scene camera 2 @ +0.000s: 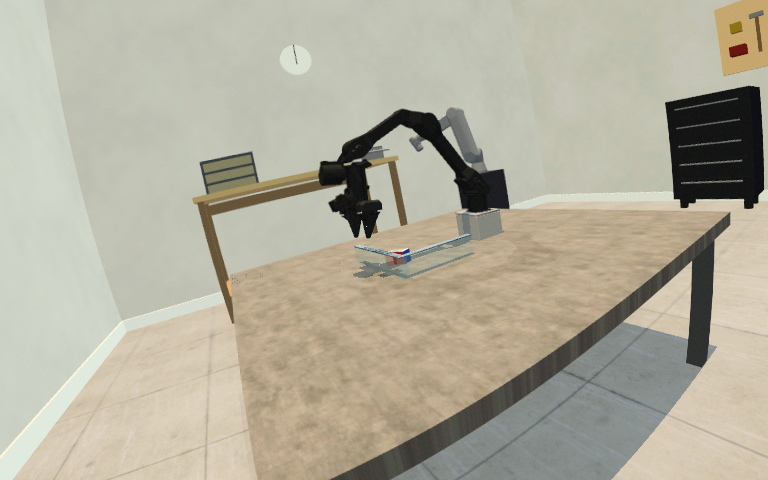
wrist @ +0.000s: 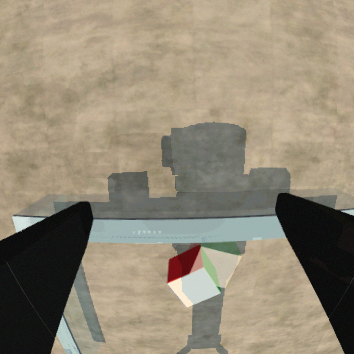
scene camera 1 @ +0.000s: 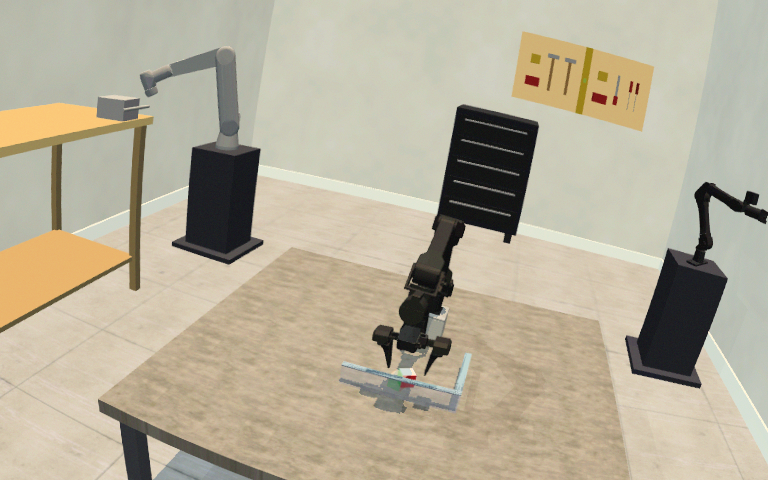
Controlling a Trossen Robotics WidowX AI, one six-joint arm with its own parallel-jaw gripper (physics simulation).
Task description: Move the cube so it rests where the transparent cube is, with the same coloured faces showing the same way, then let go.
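Seen in the pictures: gripper, between the fingertips: (scene camera 2: 362,237) (wrist: 185,206) (scene camera 1: 406,371); arm's base, origin of its link: (scene camera 2: 478,210) (scene camera 1: 431,308).
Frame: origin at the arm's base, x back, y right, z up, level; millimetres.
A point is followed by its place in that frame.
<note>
The cube (scene camera 1: 407,373) @[x -342, y -21, z -50 mm] (scene camera 2: 404,256) (wrist: 201,287) @[x -335, y -12, z -50 mm] lies inside the corner of a low clear wall. White and red faces show in scene camera 1 and the wrist view, red and blue in scene camera 2. The transparent cube (scene camera 1: 394,382) (wrist: 226,266) overlaps it in view, with pale green and cream faces; in the wrist view it is to the right and turned differently. My gripper (scene camera 1: 407,370) @[x -449, y -33, z 20 mm] (scene camera 2: 362,236) @[x -449, y -33, z 20 mm] (wrist: 185,206) @[x -449, y -33, z 20 mm] is open and empty, pointing down above the wall. In the wrist view the cube shows below the line between the fingertips.
The clear L-shaped wall (scene camera 1: 362,373) @[x -424, y 82, z -39 mm] (scene camera 2: 438,258) @[x -296, y -174, z -65 mm] (wrist: 150,230) @[x -409, y -57, z -30 mm] stands on the table (scene camera 1: 254,362) @[x -467, y 374, z -90 mm] (scene camera 2: 453,339) @[x -502, y -533, z -90 mm], with its long side crossing under the gripper. The arm's pale base block (scene camera 1: 436,324) @[x -57, y -34, z -21 mm] (scene camera 2: 480,224) @[x -43, y -54, z -37 mm] is behind the cube. The gripper's shadow falls across the wall and cubes.
</note>
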